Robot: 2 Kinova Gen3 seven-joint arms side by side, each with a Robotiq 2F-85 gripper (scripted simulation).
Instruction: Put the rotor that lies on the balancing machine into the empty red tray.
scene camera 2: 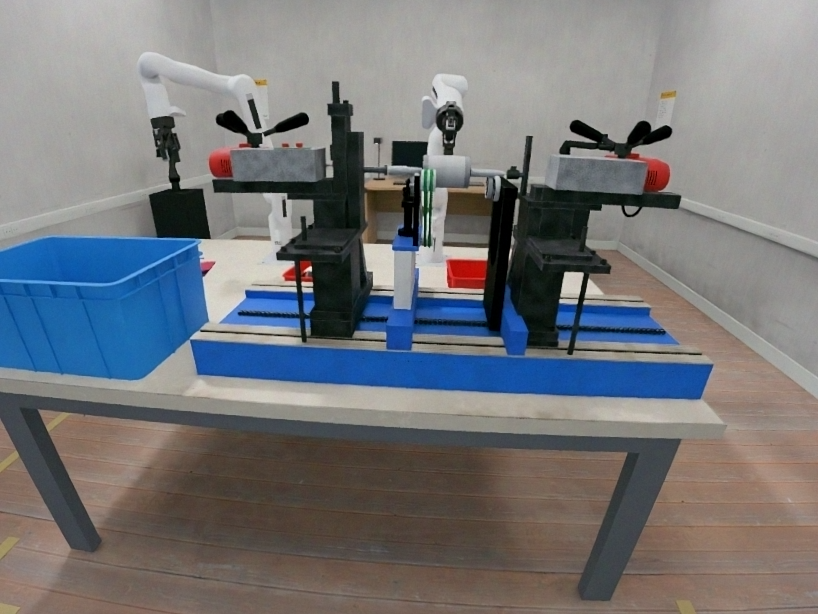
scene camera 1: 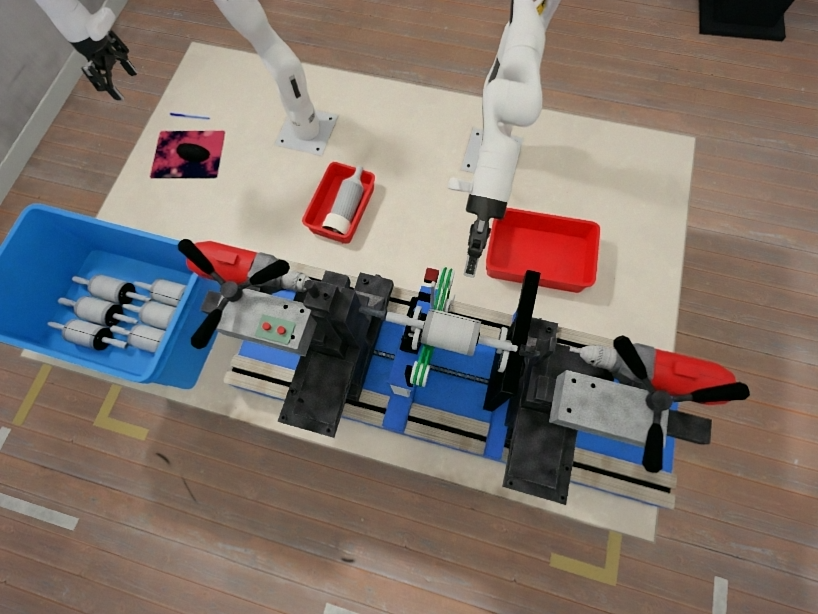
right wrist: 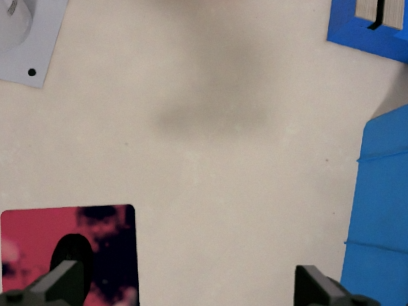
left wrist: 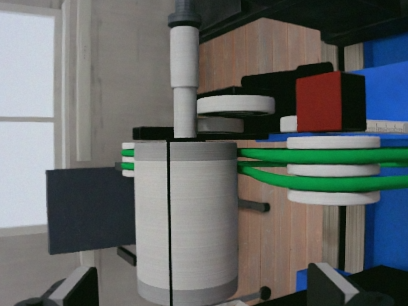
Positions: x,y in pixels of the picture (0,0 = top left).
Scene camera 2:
right gripper: 172,161
blue bin: 102,332
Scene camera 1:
left gripper: 469,274
right gripper: 127,87
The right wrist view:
right gripper: 189,287
blue bin: 365,268
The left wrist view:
left gripper: 203,289
